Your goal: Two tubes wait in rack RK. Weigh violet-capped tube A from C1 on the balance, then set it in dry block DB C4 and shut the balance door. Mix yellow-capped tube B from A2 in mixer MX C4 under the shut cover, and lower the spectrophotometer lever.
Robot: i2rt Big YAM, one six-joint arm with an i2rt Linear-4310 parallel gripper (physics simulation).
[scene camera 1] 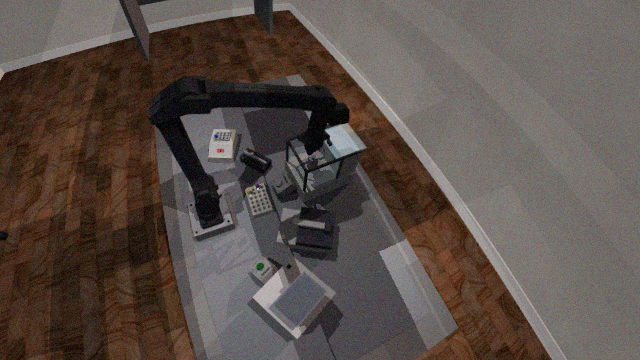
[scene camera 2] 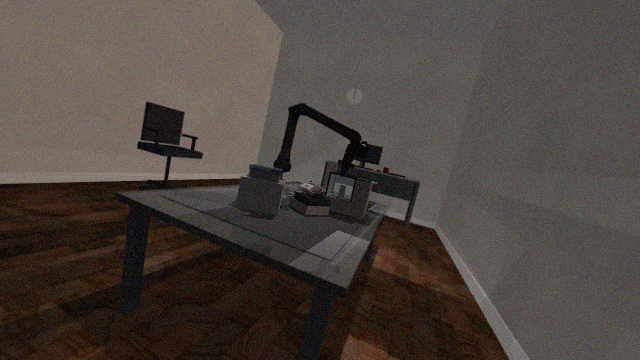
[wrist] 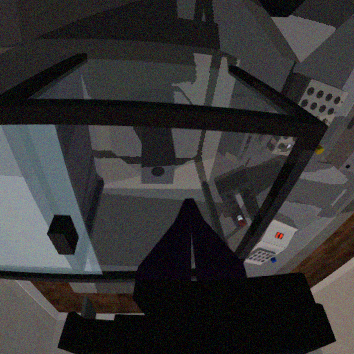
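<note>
My gripper point(scene camera 1: 312, 151) point(scene camera 2: 344, 170) point(wrist: 189, 203) is shut and empty, pointing down close over the balance's open top; its exact height is hard to judge. The glass balance point(scene camera 1: 332, 161) point(scene camera 2: 361, 200) point(wrist: 150, 114) has its pale top door point(scene camera 1: 345, 140) point(wrist: 30, 210) slid back, with a black handle point(wrist: 63, 234). A dark holder with one hole point(wrist: 157, 171) stands inside. Rack RK point(scene camera 1: 260, 202) point(wrist: 325, 95) holds the violet cap point(scene camera 1: 257, 185) and yellow cap point(scene camera 1: 249, 192) point(wrist: 320, 149); the violet cap is not discernible in the wrist view. A white block with a red display point(scene camera 1: 221, 145) point(wrist: 279, 235) has a well grid.
A small black device point(scene camera 1: 255, 160) and a grey knobbed unit point(scene camera 1: 282, 185) stand between the rack and balance. A dark-topped device point(scene camera 1: 315, 237) carries a pale bar. A large white device with a grey panel point(scene camera 1: 301, 301) stands beside a green-button box point(scene camera 1: 261, 269). Frame bars surround the balance opening.
</note>
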